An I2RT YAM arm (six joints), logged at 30 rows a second.
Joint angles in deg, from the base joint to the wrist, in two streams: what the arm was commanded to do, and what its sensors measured. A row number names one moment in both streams.
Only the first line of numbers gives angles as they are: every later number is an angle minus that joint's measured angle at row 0.
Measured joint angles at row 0:
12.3 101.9 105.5 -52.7 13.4 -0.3
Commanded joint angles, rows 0 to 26:
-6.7 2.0 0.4 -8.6 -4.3 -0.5
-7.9 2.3 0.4 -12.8 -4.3 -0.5
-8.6 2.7 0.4 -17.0 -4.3 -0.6
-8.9 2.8 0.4 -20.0 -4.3 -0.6
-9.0 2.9 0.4 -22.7 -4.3 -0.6
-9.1 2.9 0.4 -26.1 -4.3 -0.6
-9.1 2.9 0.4 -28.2 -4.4 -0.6
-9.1 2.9 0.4 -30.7 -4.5 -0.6
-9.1 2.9 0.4 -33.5 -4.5 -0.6
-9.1 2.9 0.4 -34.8 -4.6 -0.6
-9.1 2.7 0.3 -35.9 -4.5 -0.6
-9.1 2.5 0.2 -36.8 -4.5 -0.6
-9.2 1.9 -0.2 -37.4 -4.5 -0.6
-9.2 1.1 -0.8 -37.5 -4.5 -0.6
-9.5 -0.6 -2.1 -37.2 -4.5 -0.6
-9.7 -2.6 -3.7 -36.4 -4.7 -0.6
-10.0 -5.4 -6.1 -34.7 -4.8 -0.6
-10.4 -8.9 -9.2 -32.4 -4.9 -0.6
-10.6 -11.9 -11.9 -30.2 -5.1 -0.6
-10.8 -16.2 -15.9 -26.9 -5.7 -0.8
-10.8 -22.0 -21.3 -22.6 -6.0 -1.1
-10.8 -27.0 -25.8 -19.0 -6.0 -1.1
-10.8 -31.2 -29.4 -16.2 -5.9 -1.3
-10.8 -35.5 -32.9 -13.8 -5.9 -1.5
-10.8 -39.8 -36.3 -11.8 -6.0 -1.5
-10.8 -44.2 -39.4 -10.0 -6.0 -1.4
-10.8 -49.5 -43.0 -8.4 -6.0 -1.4
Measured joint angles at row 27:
-10.7 -37.3 -33.9 -11.9 -5.5 -0.8
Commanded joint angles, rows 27 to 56:
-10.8 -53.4 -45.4 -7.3 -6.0 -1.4
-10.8 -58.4 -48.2 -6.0 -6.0 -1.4
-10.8 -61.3 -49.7 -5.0 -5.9 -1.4
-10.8 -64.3 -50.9 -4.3 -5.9 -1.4
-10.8 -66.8 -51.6 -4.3 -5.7 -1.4
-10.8 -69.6 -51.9 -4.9 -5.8 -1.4
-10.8 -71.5 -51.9 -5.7 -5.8 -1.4
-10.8 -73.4 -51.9 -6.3 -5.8 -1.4
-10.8 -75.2 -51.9 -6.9 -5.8 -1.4
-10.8 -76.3 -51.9 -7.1 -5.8 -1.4
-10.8 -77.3 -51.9 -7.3 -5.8 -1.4
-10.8 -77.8 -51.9 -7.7 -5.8 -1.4
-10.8 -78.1 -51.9 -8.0 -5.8 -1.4
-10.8 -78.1 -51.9 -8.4 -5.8 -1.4
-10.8 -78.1 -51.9 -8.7 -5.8 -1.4
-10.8 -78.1 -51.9 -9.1 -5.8 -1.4
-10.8 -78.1 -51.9 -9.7 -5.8 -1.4
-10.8 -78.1 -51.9 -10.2 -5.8 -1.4
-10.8 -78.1 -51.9 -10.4 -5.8 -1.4
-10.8 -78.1 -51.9 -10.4 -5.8 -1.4
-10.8 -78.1 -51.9 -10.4 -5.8 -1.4
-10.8 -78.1 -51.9 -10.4 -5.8 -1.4
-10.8 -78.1 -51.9 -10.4 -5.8 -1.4
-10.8 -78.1 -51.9 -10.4 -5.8 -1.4
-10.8 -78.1 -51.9 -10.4 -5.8 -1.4
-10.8 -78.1 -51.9 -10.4 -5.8 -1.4
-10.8 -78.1 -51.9 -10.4 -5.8 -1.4
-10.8 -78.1 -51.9 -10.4 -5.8 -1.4
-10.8 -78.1 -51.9 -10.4 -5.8 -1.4
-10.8 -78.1 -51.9 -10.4 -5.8 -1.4
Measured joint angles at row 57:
-10.7 -77.8 -51.4 -10.5 -5.5 -0.9
